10 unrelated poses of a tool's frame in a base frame.
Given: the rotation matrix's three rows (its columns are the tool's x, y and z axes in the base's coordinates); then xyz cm. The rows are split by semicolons.
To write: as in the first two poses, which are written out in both.
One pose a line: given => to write
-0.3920 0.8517 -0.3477; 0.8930 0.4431 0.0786; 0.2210 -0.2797 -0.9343; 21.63 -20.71 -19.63 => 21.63 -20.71 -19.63 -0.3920 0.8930 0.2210 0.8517 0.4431 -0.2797
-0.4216 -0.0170 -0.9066; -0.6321 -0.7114 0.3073; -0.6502 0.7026 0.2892; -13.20 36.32 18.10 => -13.20 36.32 18.10 -0.4216 -0.6321 -0.6502 -0.0170 -0.7114 0.7026
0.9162 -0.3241 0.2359; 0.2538 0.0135 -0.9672; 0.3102 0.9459 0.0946; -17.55 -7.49 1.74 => -17.55 -7.49 1.74 0.9162 0.2538 0.3102 -0.3241 0.0135 0.9459
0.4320 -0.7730 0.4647; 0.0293 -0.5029 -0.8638; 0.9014 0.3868 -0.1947; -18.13 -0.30 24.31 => -18.13 -0.30 24.31 0.4320 0.0293 0.9014 -0.7730 -0.5029 0.3868
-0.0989 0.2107 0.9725; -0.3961 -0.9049 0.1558; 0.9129 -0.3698 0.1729; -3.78 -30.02 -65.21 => -3.78 -30.02 -65.21 -0.0989 -0.3961 0.9129 0.2107 -0.9049 -0.3698
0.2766 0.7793 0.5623; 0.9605 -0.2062 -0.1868; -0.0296 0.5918 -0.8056; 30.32 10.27 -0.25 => 30.32 10.27 -0.25 0.2766 0.9605 -0.0296 0.7793 -0.2062 0.5918
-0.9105 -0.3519 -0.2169; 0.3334 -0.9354 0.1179; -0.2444 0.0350 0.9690; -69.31 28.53 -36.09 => -69.31 28.53 -36.09 -0.9105 0.3334 -0.2444 -0.3519 -0.9354 0.0350
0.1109 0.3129 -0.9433; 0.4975 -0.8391 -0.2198; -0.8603 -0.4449 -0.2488; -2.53 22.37 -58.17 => -2.53 22.37 -58.17 0.1109 0.4975 -0.8603 0.3129 -0.8391 -0.4449
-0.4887 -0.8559 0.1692; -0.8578 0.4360 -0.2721; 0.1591 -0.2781 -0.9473; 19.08 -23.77 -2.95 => 19.08 -23.77 -2.95 -0.4887 -0.8578 0.1591 -0.8559 0.4360 -0.2781
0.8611 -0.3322 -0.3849; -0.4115 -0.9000 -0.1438; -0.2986 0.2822 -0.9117; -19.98 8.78 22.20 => -19.98 8.78 22.20 0.8611 -0.4115 -0.2986 -0.3322 -0.9000 0.2822
